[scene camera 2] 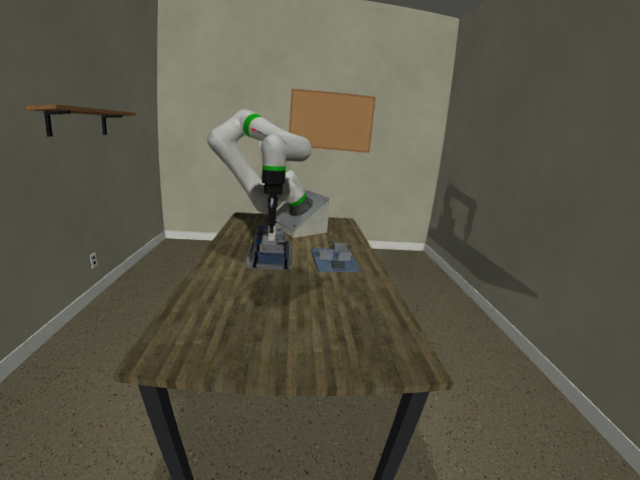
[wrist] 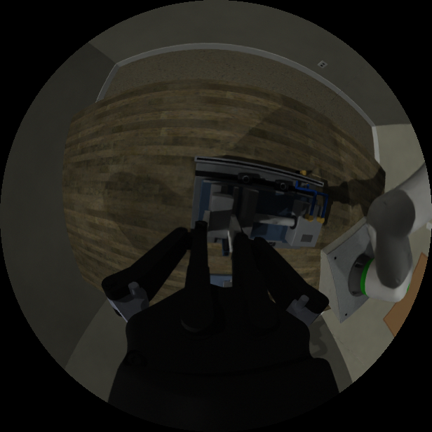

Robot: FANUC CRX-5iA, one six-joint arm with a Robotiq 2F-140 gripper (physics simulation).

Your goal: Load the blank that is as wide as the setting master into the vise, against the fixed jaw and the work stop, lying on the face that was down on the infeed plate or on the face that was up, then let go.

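Frame: origin at the arm's base, x ahead, y left, z up, level; metres.
Seen in the pictures: gripper, fingertip midpoint: [scene camera 2: 271,238]; arm's base, link origin: [scene camera 2: 301,207].
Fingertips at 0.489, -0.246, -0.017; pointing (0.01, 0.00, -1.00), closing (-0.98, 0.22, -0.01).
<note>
Offsets run from my fingertips to a thing's top centre, as dx, dy, dz. "pt": to the spot under its first point. Level surfaces: height alone.
My gripper [scene camera 2: 271,230] [wrist: 218,220] points down over the vise {-0.091, +0.012, -0.019} [scene camera 2: 271,247] and is shut on a light grey blank [scene camera 2: 271,236] [wrist: 219,223]. In the wrist view the blank overlaps the near part of the left jaw [wrist: 222,199], on the side away from the spindle, and the gap beside it. The other jaw [wrist: 247,201] is at the spindle [wrist: 274,220]. Whether the blank touches a jaw or the vise floor is hidden. The work stop cannot be made out clearly. Several grey blocks, one of them this block {+0.084, +0.285, -0.085} [scene camera 2: 338,264], stand on the blue plate {-0.013, +0.300, -0.110} [scene camera 2: 323,266]; the setting master cannot be told apart.
The vise sits in a grey-railed tray {pt +0.039, -0.099, -0.102} [scene camera 2: 249,265] [wrist: 230,166] with blue hoses [wrist: 326,202] at its robot-side end. The robot's pedestal [scene camera 2: 315,222] [wrist: 336,277] stands behind it on the wooden table {dz -0.118} [scene camera 2: 289,330] [wrist: 130,150].
</note>
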